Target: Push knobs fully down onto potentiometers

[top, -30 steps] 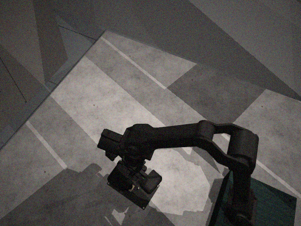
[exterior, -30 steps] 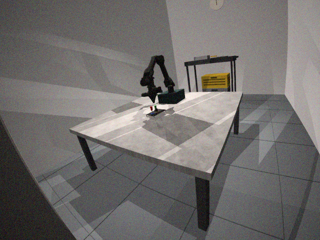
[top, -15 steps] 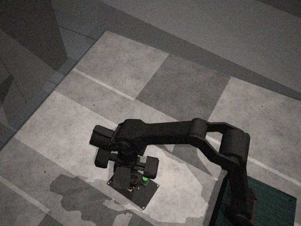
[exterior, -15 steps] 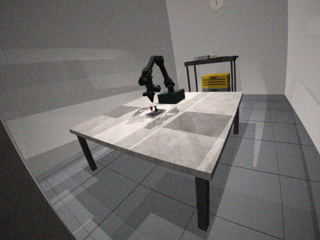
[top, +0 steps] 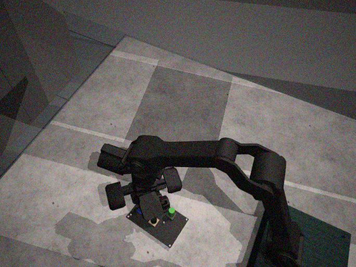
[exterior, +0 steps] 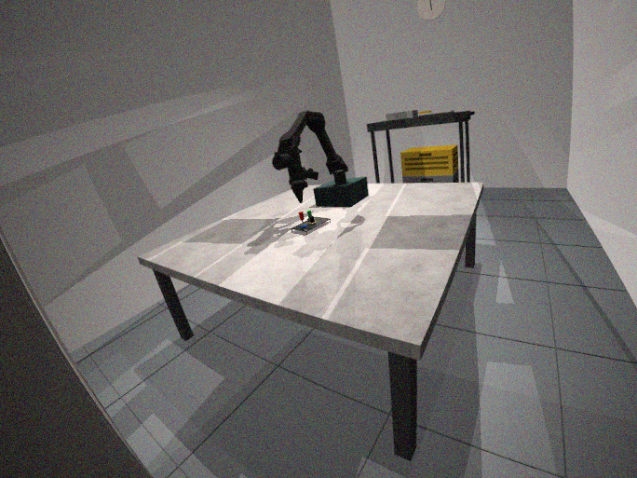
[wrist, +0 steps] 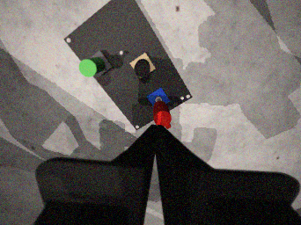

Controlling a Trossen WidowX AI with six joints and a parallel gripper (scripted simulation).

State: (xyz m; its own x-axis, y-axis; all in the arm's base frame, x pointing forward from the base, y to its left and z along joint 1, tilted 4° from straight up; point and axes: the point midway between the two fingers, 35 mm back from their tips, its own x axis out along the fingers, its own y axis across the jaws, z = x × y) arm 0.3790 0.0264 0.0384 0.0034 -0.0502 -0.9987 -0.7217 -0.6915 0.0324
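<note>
Now: gripper tip 1 cm short of the red knob and 5 cm above it. From my gripper tip the other things lie so: green knob 7 cm behind, 3 cm to the right, 8 cm below.
</note>
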